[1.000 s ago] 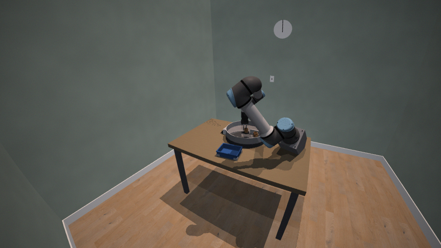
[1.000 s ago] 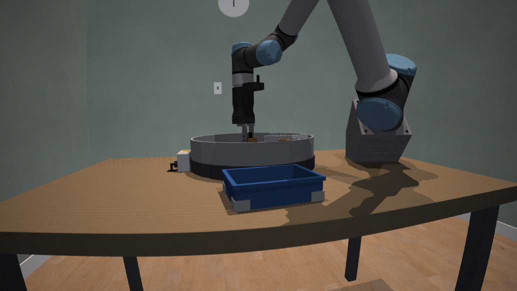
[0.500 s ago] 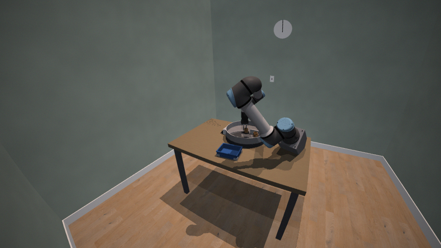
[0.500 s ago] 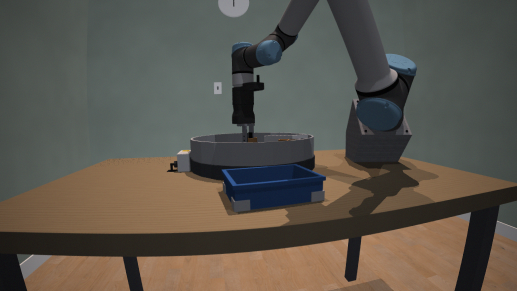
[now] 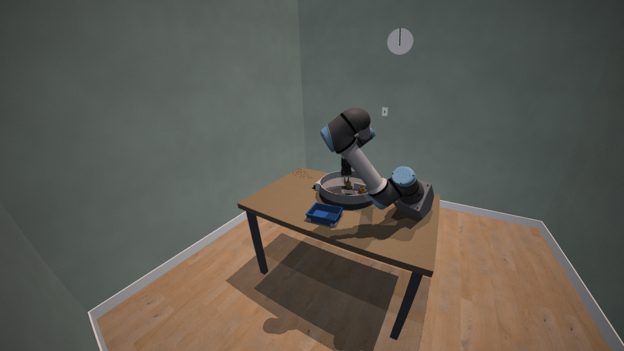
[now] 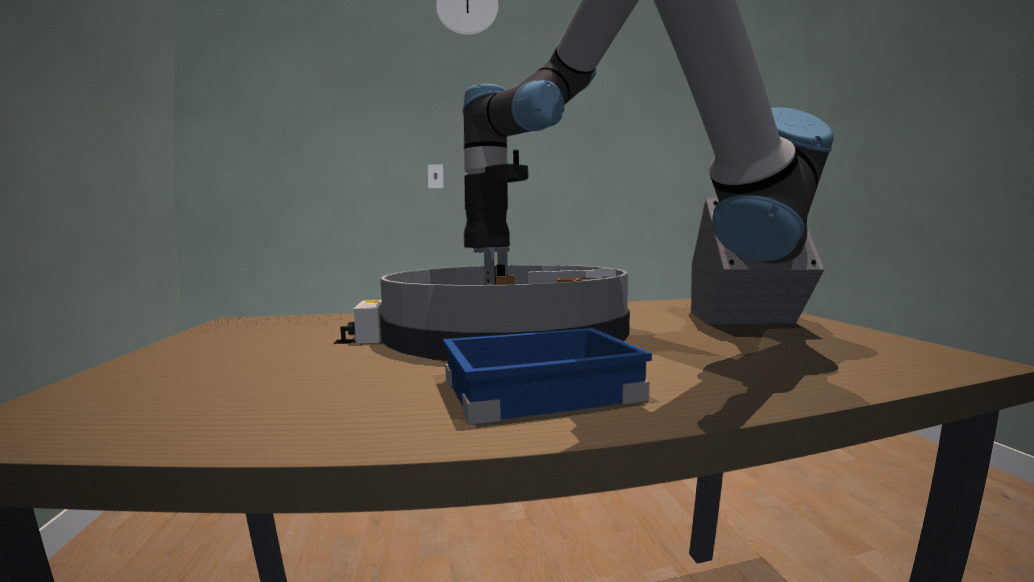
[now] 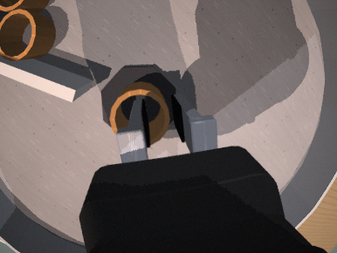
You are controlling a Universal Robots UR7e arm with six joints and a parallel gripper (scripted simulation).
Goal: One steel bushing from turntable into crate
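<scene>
Right now my hand is 10 mm past the grey round turntable and 50 mm above it. The rest, counted from my hand: blue crate: 10 mm ahead, 340 mm to the left, 80 mm below.
</scene>
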